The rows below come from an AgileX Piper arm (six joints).
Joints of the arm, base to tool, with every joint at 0 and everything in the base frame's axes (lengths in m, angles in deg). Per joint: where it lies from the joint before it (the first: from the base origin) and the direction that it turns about. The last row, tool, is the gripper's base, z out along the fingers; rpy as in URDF.
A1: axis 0 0 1 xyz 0 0 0.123
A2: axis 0 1 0 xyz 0 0 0
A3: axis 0 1 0 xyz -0.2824 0 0.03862
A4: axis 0.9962 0 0.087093 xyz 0.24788 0 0.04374
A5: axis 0 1 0 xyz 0 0 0
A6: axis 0.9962 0 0.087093 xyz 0.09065 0 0.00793
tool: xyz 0 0 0 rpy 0 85 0
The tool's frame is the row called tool.
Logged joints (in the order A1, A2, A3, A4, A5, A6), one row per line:
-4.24 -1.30 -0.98 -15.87 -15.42 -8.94
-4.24 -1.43 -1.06 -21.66 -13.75 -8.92
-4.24 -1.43 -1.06 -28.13 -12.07 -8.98
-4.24 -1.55 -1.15 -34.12 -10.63 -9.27
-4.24 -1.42 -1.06 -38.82 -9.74 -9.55
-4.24 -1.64 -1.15 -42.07 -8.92 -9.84
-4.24 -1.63 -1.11 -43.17 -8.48 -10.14
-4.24 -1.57 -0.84 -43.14 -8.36 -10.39
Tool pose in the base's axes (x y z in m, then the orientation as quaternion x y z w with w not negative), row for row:
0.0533 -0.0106 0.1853 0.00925 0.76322 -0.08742 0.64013
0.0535 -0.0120 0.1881 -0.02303 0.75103 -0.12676 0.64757
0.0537 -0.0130 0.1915 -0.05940 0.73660 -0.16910 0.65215
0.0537 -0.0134 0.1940 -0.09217 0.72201 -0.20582 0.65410
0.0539 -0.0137 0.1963 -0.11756 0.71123 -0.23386 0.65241
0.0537 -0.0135 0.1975 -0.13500 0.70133 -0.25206 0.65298
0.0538 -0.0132 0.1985 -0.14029 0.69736 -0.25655 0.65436
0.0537 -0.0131 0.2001 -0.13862 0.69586 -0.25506 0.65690
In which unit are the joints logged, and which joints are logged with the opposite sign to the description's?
The joints are logged in degrees. Opposite sign: A3, A5, A6.
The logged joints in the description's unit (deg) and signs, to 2 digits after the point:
-4.24 -1.30 0.98 -15.87 15.42 8.94
-4.24 -1.43 1.06 -21.66 13.75 8.92
-4.24 -1.43 1.06 -28.13 12.07 8.98
-4.24 -1.55 1.15 -34.12 10.63 9.27
-4.24 -1.42 1.06 -38.82 9.74 9.55
-4.24 -1.64 1.15 -42.07 8.92 9.84
-4.24 -1.63 1.11 -43.17 8.48 10.14
-4.24 -1.57 0.84 -43.14 8.36 10.39

